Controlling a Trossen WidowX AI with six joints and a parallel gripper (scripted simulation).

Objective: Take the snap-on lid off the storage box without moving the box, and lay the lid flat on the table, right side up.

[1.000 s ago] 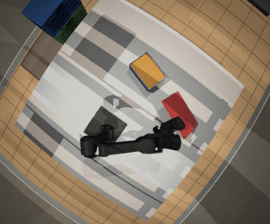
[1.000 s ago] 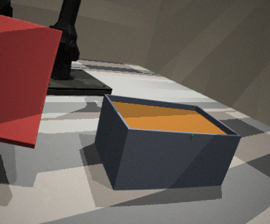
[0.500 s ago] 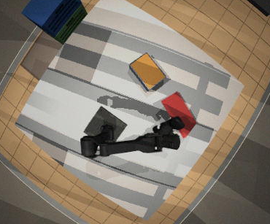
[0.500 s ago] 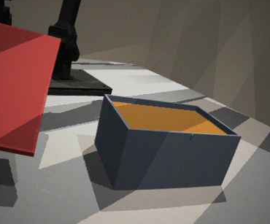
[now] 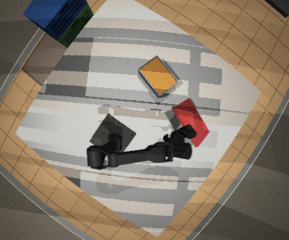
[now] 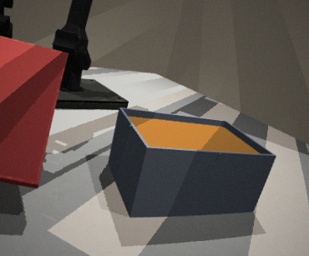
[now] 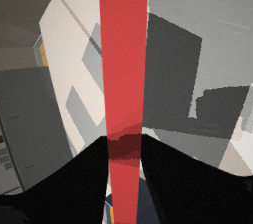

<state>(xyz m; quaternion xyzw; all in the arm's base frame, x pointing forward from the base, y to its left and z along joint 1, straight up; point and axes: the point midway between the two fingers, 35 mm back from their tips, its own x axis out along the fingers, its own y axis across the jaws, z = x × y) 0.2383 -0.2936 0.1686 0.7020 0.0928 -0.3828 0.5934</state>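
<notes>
Right now my gripper tip is 5 cm short of the red lid, 4 cm to the left of it and 5 cm above it. Also, from my gripper tip: blue-grey storage box 19 cm ahead, 25 cm to the left, 12 cm below.
</notes>
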